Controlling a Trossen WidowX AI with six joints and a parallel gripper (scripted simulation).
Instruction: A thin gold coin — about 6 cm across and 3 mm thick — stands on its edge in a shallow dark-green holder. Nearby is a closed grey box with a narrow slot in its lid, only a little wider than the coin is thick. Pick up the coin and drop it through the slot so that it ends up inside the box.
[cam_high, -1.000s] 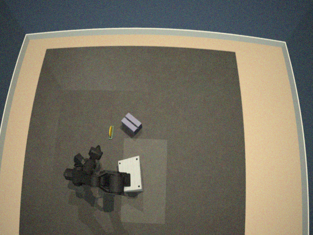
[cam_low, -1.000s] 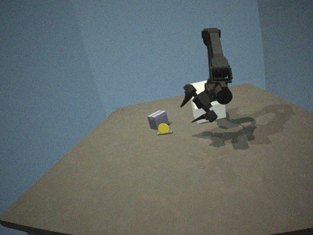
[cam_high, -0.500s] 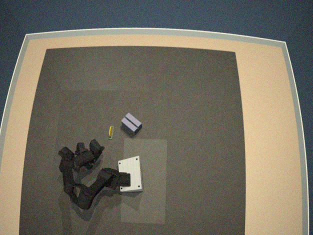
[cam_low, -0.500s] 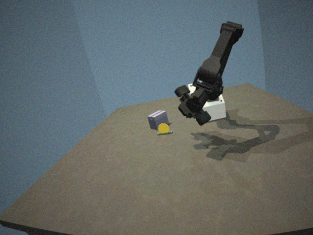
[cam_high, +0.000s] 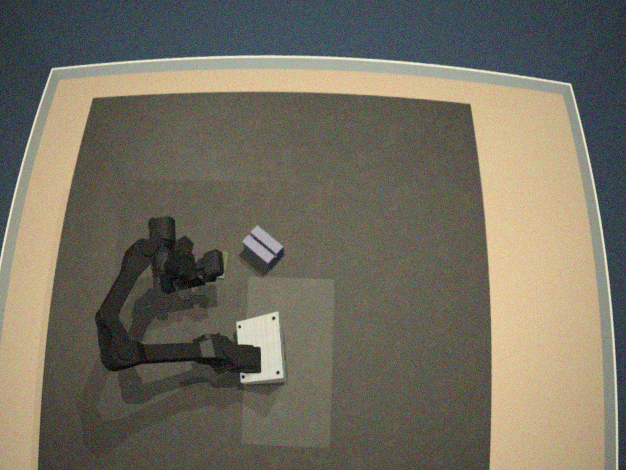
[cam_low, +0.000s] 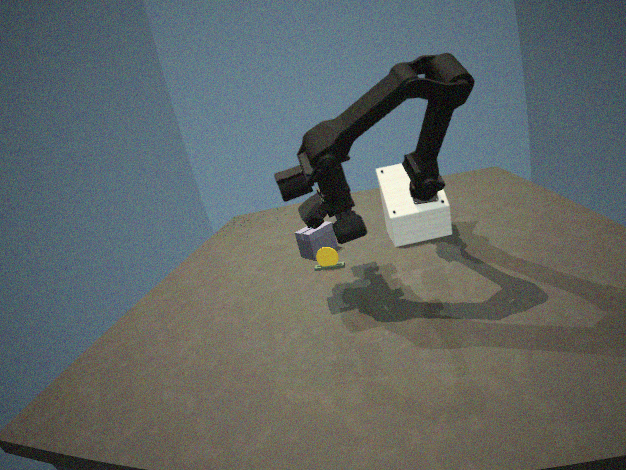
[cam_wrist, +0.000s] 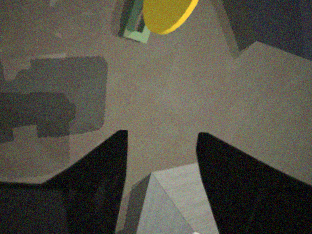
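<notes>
My gripper tip is 7 cm short of the gold coin, 6 cm above it and 2 cm to the left of it.
</notes>
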